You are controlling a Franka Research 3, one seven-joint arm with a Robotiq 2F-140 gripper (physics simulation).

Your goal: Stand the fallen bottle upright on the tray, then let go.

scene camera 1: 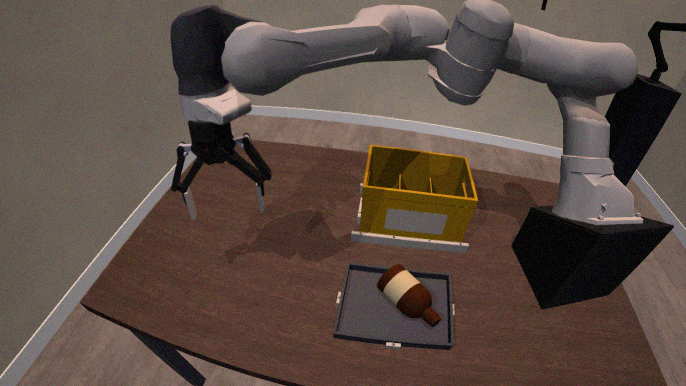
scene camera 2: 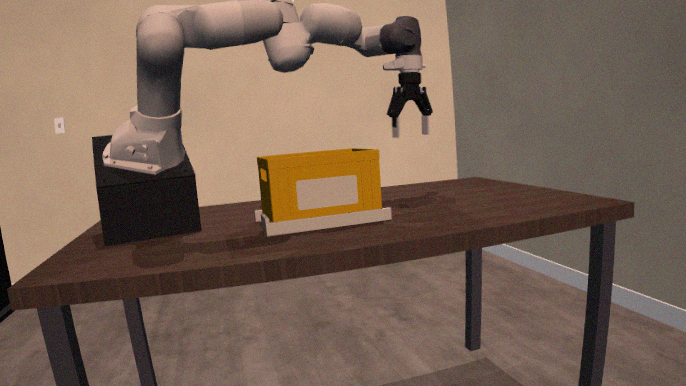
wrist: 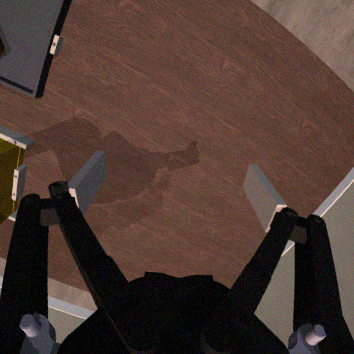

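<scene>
You can see the gripper in scene camera 1. The gripper's there in scene camera 2 (411,136) as well, and it shows in the wrist view too. On the gripper, (scene camera 1: 264,173) and (wrist: 29,208) are the same spot.
</scene>
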